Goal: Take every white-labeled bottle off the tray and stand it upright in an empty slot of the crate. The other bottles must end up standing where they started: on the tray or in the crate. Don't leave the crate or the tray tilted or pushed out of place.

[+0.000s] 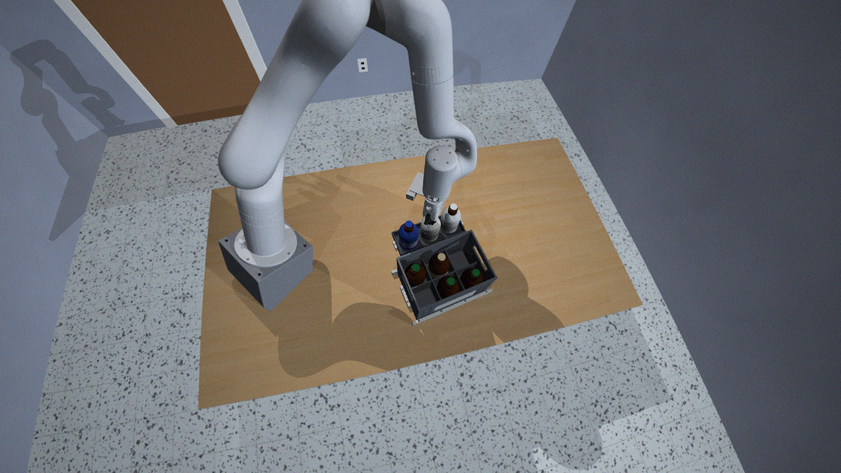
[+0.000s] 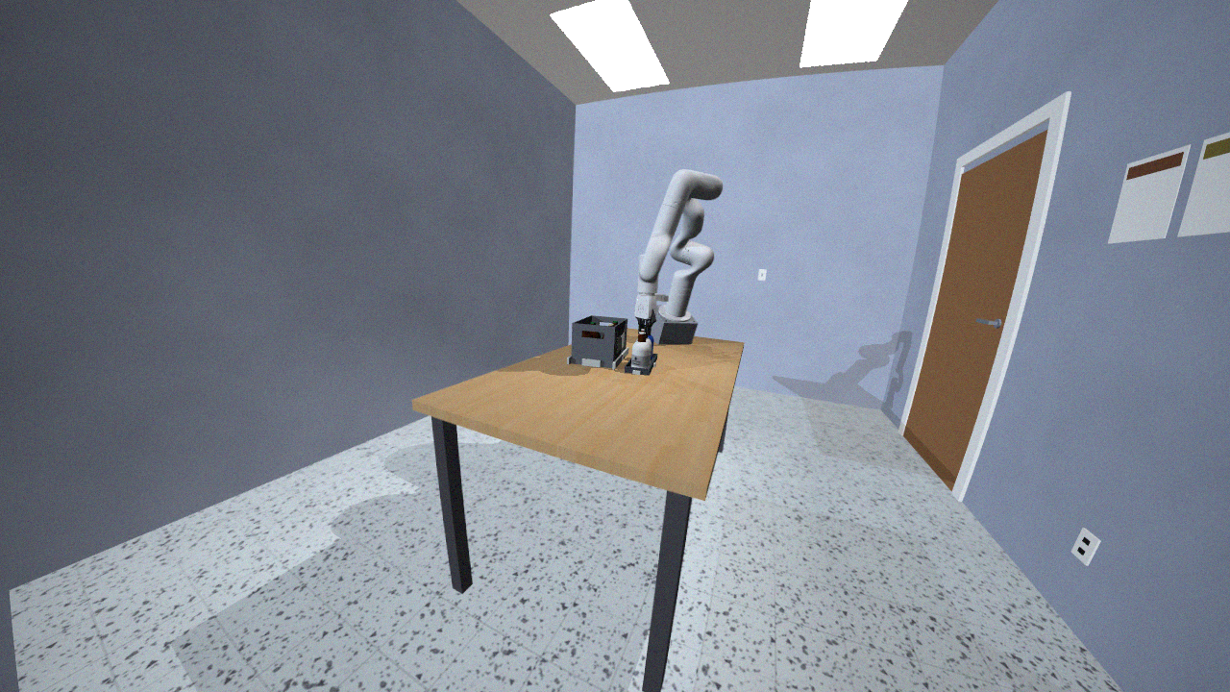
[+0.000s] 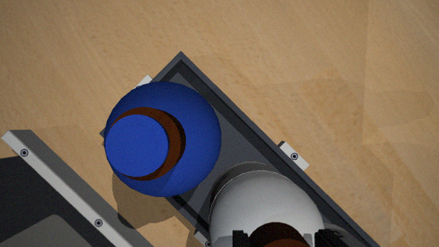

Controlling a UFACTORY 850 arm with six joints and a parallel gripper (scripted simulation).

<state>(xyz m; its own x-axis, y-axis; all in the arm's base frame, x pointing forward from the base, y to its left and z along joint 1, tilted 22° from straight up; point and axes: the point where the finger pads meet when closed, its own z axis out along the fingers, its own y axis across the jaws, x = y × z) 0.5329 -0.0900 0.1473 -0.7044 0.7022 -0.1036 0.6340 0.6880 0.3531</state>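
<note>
Right now my hand is 9 cm past the blue-labeled bottle, 7 cm above it and 1 cm to the left of it. Round my hand: crate: 20 cm to the right, 7 cm below, 2 cm behind; then dark tray: 14 cm below.
</note>
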